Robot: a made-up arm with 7 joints.
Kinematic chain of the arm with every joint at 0, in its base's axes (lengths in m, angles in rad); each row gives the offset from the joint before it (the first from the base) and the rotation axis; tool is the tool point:
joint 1: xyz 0 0.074 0 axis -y
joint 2: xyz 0 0.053 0 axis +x
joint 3: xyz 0 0 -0.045 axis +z
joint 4: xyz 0 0 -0.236 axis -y
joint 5: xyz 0 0 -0.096 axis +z
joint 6: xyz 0 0 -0.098 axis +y
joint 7: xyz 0 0 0 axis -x
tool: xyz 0 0 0
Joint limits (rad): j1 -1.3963..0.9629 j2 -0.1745..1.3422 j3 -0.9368..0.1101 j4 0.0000..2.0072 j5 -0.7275..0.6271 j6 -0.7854..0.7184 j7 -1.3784..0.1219
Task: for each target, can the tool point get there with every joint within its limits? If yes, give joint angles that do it. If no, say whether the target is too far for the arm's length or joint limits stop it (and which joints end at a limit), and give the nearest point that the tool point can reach.
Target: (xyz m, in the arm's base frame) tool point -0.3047 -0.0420 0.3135
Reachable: no: joint limits stop it (at a limit: joint 1, joint 2, joint 4) | nearest point -0.4607 0.0445 -0.0812 | short by 0.433 m
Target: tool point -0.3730 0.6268 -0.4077
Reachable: no: too far | nearest point -0.2378 0.4456 -0.2599 | short by 0.270 m
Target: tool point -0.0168 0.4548 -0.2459
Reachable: yes | joints -0.8339 1.0631 0.0242 1.0777 -0.3398 0.0778 -1.1668
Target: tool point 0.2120 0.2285 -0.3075
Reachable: yes | joints 0.1024 0.4290 -0.2401 1.2614 -0.0975 0.0708 -0.7926
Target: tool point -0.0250 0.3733 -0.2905
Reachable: yes | joints -0.7451 0.9831 -0.3001 1.3008 0.4825 0.0919 -0.5067
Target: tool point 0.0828 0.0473 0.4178
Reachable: no: joint limits stop it (at a limit: joint 1, joint 2, joint 3, joint 4) | nearest point 0.1214 0.3252 0.1284 | short by 0.403 m
